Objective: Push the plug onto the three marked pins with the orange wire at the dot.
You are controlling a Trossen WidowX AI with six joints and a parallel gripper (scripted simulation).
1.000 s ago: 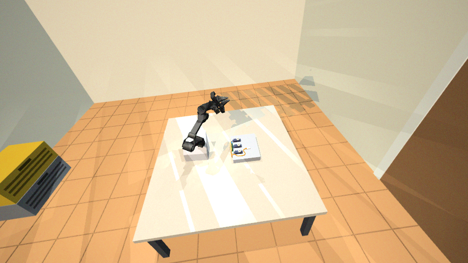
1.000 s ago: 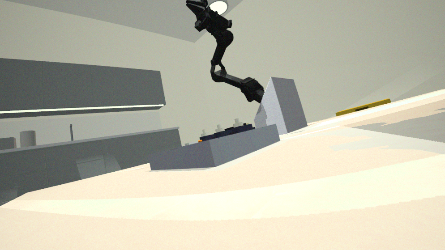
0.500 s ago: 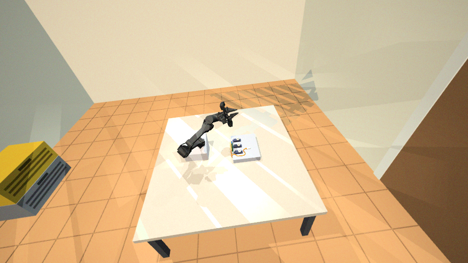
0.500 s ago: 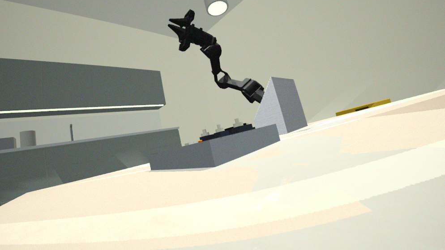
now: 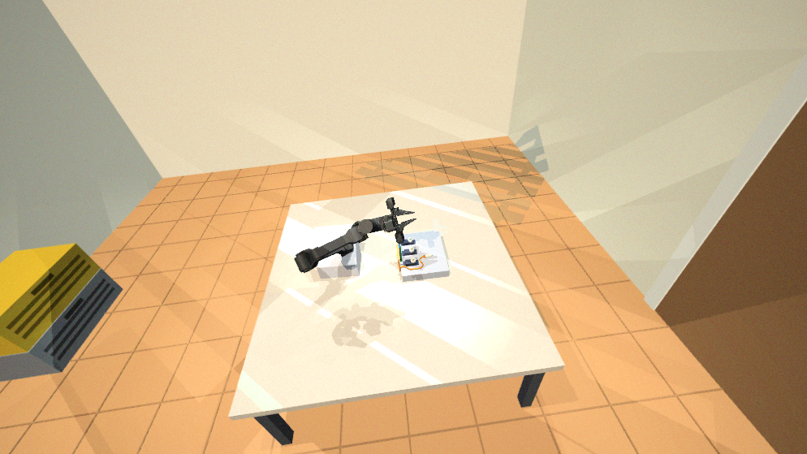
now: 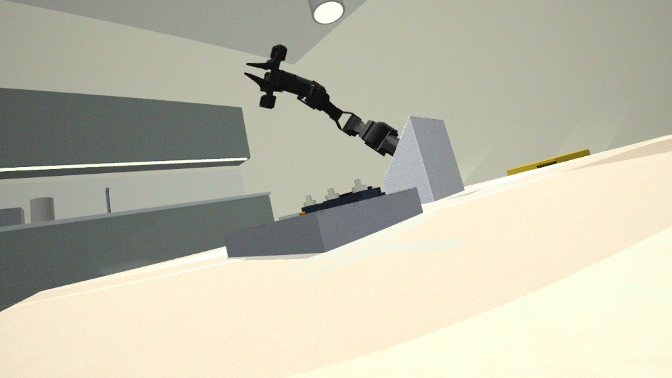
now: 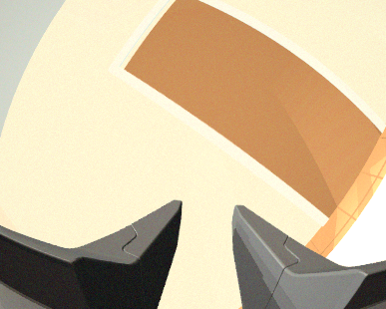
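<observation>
Now: gripper tip 460 mm above the grey-white holder, 200 mm to the right of it and 80 mm short of it. Round my gripper tip: blue band: 410 mm below, 240 mm to the left, 80 mm behind.
</observation>
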